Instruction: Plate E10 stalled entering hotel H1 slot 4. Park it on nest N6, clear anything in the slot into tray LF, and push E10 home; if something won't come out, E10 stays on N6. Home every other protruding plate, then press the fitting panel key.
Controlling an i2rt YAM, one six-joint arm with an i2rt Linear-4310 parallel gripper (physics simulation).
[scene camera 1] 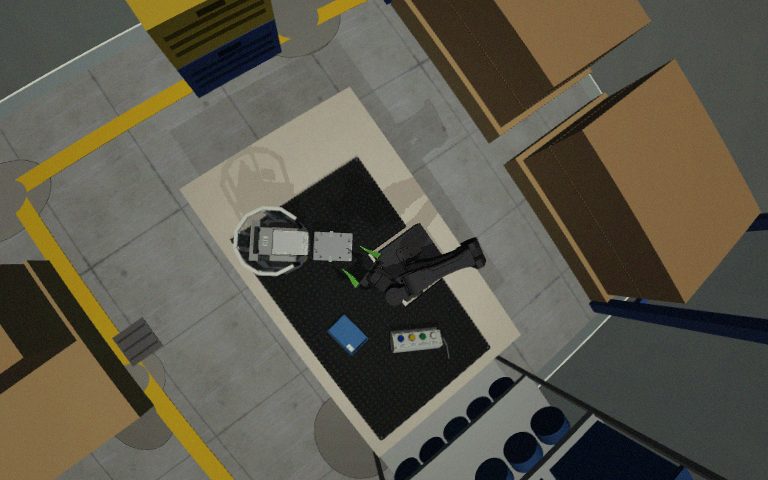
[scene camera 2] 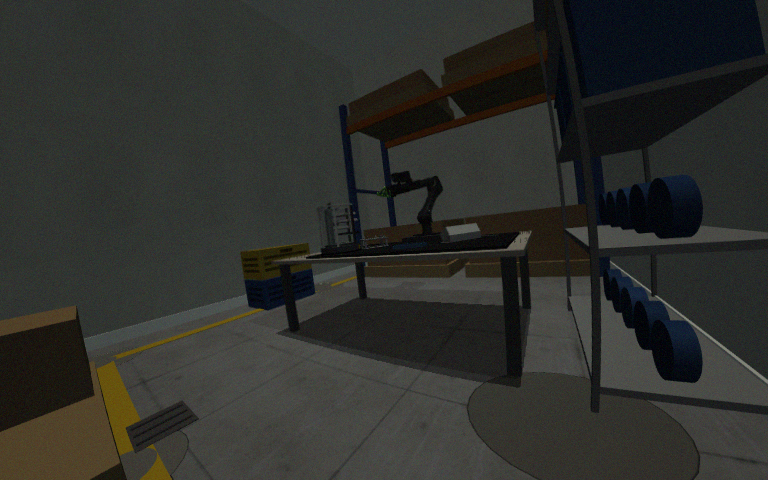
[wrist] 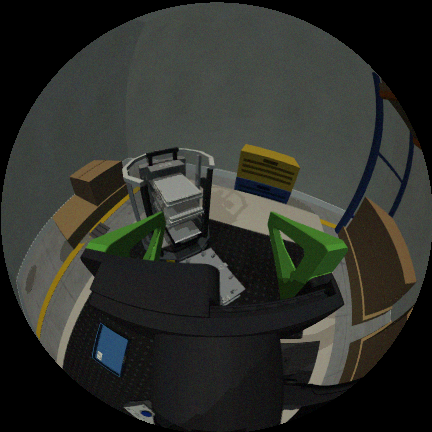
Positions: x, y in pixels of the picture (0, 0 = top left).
Labels:
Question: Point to a round plate rack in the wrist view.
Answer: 195, 165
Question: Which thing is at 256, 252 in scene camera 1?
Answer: A round plate rack.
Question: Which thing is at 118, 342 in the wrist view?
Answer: A blue pad.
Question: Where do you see a blue pad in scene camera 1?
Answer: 344, 330

